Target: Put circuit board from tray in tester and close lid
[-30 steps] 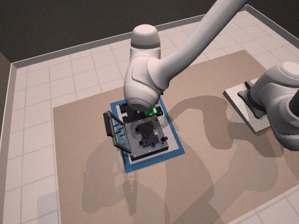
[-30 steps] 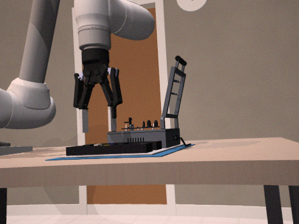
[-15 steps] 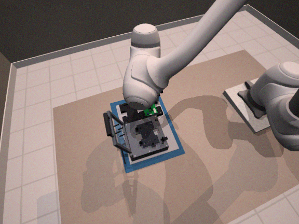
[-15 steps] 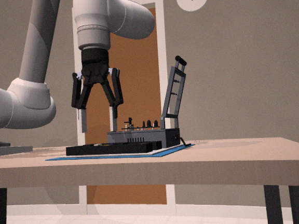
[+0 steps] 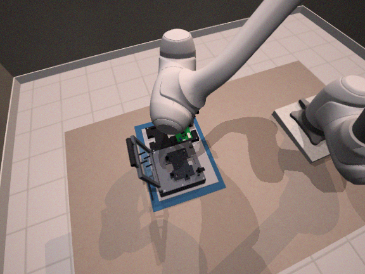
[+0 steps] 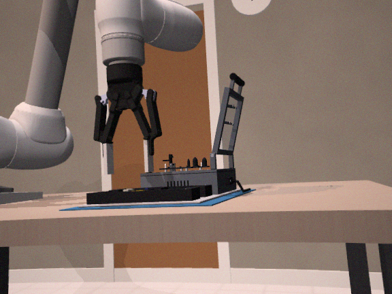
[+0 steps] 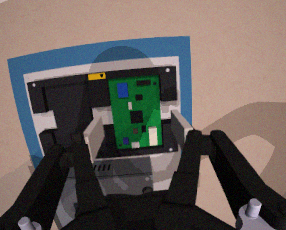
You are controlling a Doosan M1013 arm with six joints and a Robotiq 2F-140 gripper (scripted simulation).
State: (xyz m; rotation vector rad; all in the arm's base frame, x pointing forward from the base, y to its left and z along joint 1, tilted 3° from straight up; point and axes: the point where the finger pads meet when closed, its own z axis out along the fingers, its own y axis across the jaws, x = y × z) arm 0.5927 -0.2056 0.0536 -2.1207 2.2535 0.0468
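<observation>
My hand is 7 cm above the green circuit board. The rest, counted from my hand: latch hook (1 cm ahead, 23 cm to the left); then lid (19 cm ahead, 16 cm to the left, 10 cm above).
</observation>
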